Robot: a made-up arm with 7 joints. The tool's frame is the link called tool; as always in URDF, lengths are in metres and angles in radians.
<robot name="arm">
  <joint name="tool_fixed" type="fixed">
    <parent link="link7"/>
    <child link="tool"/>
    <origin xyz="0.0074 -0.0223 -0.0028" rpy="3.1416 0 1.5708"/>
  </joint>
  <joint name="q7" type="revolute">
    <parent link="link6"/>
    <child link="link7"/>
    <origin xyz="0.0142 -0.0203 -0.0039" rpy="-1.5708 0 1.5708"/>
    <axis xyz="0 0 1"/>
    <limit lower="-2.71" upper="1.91" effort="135" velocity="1.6"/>
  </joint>
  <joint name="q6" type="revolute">
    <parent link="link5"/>
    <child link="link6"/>
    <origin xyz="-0.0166 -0.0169 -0.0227" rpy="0 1.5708 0"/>
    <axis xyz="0 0 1"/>
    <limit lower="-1.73" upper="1.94" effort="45" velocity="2.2"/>
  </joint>
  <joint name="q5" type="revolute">
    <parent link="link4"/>
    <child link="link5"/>
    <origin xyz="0.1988 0.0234 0.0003" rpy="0 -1.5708 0"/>
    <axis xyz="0 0 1"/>
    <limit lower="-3.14" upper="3.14" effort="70" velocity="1.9"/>
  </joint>
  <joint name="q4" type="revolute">
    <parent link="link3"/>
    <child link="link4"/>
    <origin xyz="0.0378 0.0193 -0.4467" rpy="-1.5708 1.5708 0"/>
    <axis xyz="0 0 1"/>
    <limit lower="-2.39" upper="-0.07" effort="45" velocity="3.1"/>
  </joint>
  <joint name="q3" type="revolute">
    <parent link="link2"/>
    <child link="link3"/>
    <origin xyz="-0.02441 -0.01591 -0.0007" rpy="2.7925 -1.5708 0"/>
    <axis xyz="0 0 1"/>
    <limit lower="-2.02" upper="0.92" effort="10" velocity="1.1"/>
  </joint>
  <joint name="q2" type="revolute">
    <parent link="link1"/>
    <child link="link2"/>
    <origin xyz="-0.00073 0.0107 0.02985" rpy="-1.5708 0 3.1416"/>
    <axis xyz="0 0 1"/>
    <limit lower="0.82" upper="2.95" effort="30" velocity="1.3"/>
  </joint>
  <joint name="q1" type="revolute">
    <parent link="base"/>
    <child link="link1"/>
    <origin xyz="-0.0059 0.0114 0.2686" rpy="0 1.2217 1.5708"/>
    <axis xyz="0 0 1"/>
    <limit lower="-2.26" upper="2.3" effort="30" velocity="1.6"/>
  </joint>
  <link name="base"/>
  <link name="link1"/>
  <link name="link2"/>
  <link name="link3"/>
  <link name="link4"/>
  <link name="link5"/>
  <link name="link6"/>
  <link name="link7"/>
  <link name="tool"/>
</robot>
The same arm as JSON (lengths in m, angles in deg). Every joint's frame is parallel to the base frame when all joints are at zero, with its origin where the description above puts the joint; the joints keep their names.
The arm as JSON. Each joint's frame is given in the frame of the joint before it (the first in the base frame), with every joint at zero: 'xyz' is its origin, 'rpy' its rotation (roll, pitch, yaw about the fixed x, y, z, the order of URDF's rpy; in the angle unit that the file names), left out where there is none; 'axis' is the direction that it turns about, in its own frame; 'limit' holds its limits. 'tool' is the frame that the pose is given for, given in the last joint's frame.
{"units": {"length": "m", "angle": "deg"}, "joints": [{"name": "q1", "type": "revolute", "origin": {"xyz": [-0.0059, 0.0114, 0.2686]}, "axis": [0.0, 0.9397, 0.342], "limit": {"lower": -129.49, "upper": 131.78}}, {"name": "q2", "type": "revolute", "origin": {"xyz": [-0.0107, 0.0278, 0.0109]}, "axis": [1.0, 0.0, 0.0], "limit": {"lower": 46.98, "upper": 169.02}}, {"name": "q3", "type": "revolute", "origin": {"xyz": [-0.0007, 0.0233, -0.0175]}, "axis": [0.0, 0.0, 1.0], "limit": {"lower": -115.74, "upper": 52.71}}, {"name": "q4", "type": "revolute", "origin": {"xyz": [0.0378, 0.0193, -0.4467]}, "axis": [0.0, 1.0, 0.0], "limit": {"lower": -136.94, "upper": -4.01}}, {"name": "q5", "type": "revolute", "origin": {"xyz": [-0.0234, 0.0003, -0.1988]}, "axis": [0.0, 0.0, 1.0], "limit": {"lower": -179.91, "upper": 179.91}}, {"name": "q6", "type": "revolute", "origin": {"xyz": [0.0169, -0.0166, -0.0227]}, "axis": [0.0, 1.0, 0.0], "limit": {"lower": -99.12, "upper": 111.15}}, {"name": "q7", "type": "revolute", "origin": {"xyz": [0.0203, -0.0039, -0.0142]}, "axis": [0.0, 0.0, 1.0], "limit": {"lower": -155.27, "upper": 109.43}}], "tool": {"origin": {"xyz": [-0.0074, 0.0223, -0.0028], "rpy": [180.0, 0.0, -90.0]}}}
